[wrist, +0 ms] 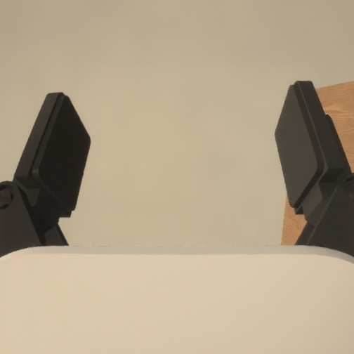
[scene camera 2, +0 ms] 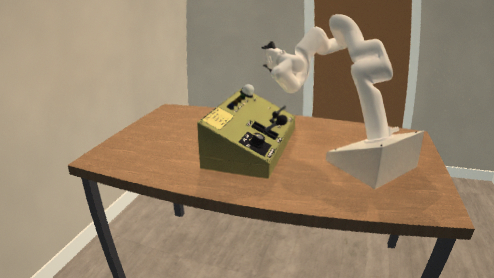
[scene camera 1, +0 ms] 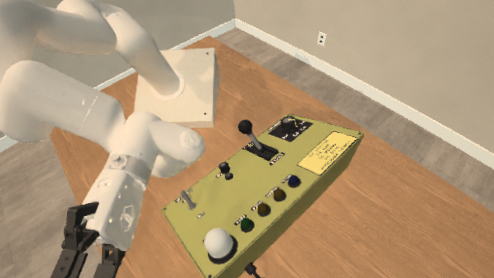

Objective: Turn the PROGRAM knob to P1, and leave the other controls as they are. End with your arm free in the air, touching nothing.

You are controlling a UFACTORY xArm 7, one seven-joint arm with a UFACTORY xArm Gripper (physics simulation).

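Pixels of known places: gripper, fingertip midpoint: (scene camera 2: 264, 56); arm's base at its link origin: (scene camera 2: 379, 140) (scene camera 1: 168, 85).
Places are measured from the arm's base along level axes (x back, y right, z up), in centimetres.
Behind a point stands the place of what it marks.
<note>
The PROGRAM knob appears to be the dark rotary knob (scene camera 1: 289, 122) {x -47.8, y -5.4, z 3.5 cm} (scene camera 2: 258, 140) {x -46.7, y -8.7, z 2.0 cm} on a black plate at one end of the green control box (scene camera 1: 210, 187) {x -40.1, y 22.2, z -1.0 cm} (scene camera 2: 230, 159) {x -55.9, y -11.6, z -4.0 cm}. Its labels and the position it points to are too small to read. My gripper (scene camera 2: 265, 57) {x -46.8, y 50.0, z 22.3 cm} (wrist: 177, 110) is open and empty, in the air beyond the box's other end, where the white ball stands, well away from the knob. In the first scene view its fingers run out at the bottom left. The knob does not show in the wrist view.
The box also carries a black-balled lever (scene camera 1: 245, 127) {x -39.8, y 5.1, z 6.4 cm} (scene camera 2: 281, 120) {x -39.0, y 2.2, z 5.6 cm}, a small black control (scene camera 1: 224, 167) {x -41.8, y 17.3, z 4.1 cm}, a grey toggle lever (scene camera 1: 188, 200) {x -39.2, y 28.7, z 1.7 cm}, several coloured buttons and a white ball (scene camera 1: 219, 243) {x -54.6, y 33.2, z 11.2 cm} (scene camera 2: 247, 90) {x -53.8, y 30.4, z 9.3 cm}. It stands on the wooden table (scene camera 1: 395, 210) {x -84.3, y -3.7, z -9.4 cm} (scene camera 2: 145, 150) {x -94.4, y 4.2, z -9.5 cm} by the arm's base (scene camera 1: 197, 75) {x -6.9, y -9.0, z 1.6 cm} (scene camera 2: 355, 160) {x -12.4, y -12.0, z -3.1 cm}.
</note>
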